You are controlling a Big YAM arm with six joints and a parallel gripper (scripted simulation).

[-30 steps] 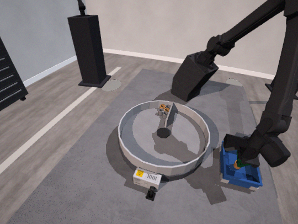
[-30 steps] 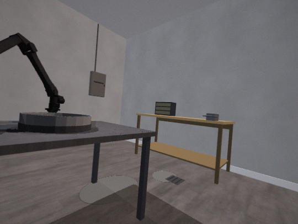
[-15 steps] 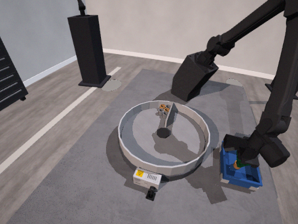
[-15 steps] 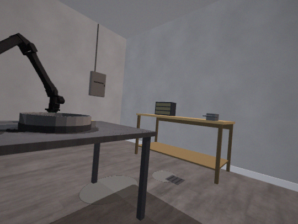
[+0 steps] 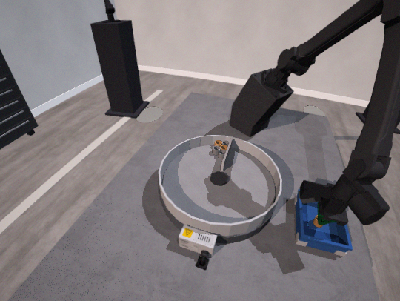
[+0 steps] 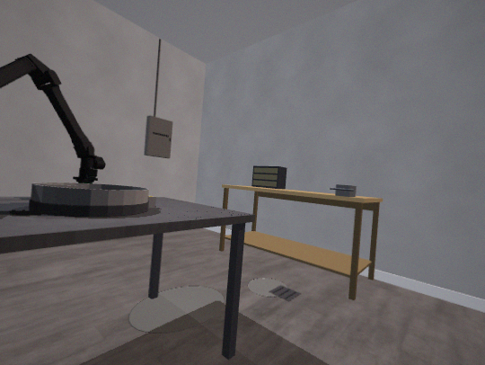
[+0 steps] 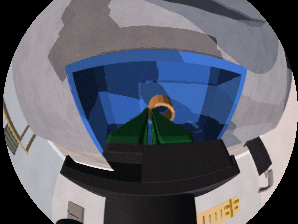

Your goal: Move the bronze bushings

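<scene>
Now: the blue crate 1 cm behind my hand and 1 cm below it. Round my hand: round turntable: 11 cm behind, 35 cm to the right, 2 cm above.
</scene>
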